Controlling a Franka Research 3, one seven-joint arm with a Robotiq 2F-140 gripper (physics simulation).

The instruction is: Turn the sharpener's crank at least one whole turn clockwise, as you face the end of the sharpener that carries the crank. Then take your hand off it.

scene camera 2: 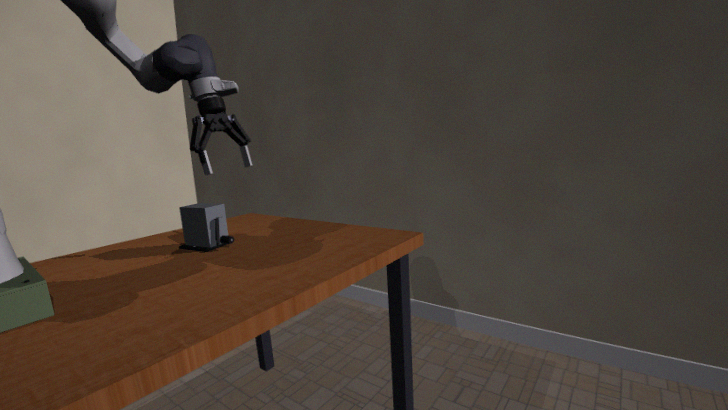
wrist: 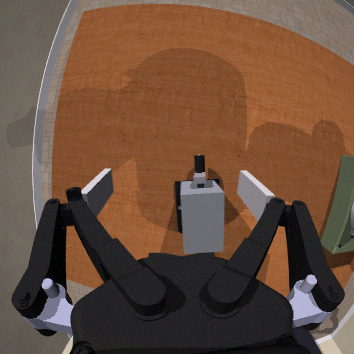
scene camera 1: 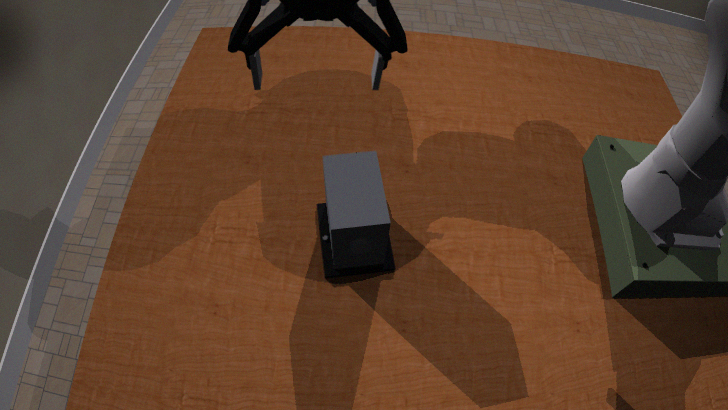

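The sharpener (scene camera 1: 356,188) (scene camera 2: 195,226) (wrist: 202,220) is a grey box standing upright on a thin black base (scene camera 1: 328,271) on the table. Its crank arm (scene camera 2: 214,231) hangs down along the end face, with the black crank knob (scene camera 2: 228,239) (wrist: 199,164) low, close above the table, sticking out from that end. The crank is hidden behind the box in scene camera 1's view. My gripper (scene camera 1: 316,89) (scene camera 2: 228,169) (wrist: 175,180) is wide open and empty, pointing down. It hangs well above the sharpener and crank, touching neither.
The wooden table (scene camera 1: 178,331) (scene camera 2: 285,300) (wrist: 100,45) carries the green base block (scene camera 1: 613,219) (scene camera 2: 25,305) (wrist: 340,210) of the arm, to the right of the sharpener in scene camera 1's view. A dark wall (scene camera 2: 509,152) stands beyond the table's far end. Arm shadows lie around the sharpener.
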